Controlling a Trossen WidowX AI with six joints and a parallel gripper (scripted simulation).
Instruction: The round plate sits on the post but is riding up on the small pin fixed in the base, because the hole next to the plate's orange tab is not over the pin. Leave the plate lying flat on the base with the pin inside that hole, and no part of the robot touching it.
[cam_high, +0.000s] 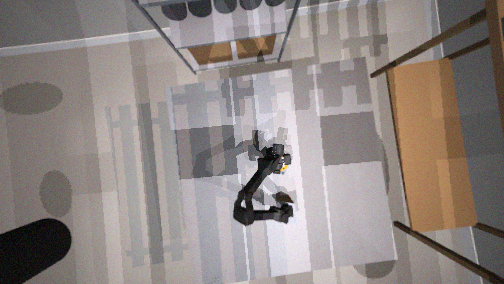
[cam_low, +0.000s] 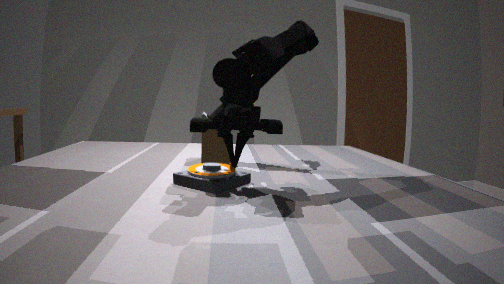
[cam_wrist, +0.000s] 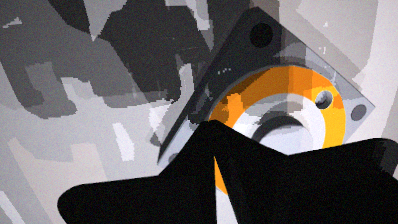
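Now: the base 5 cm to the right of my gripper tip, 2 cm below it and 2 cm behind it.
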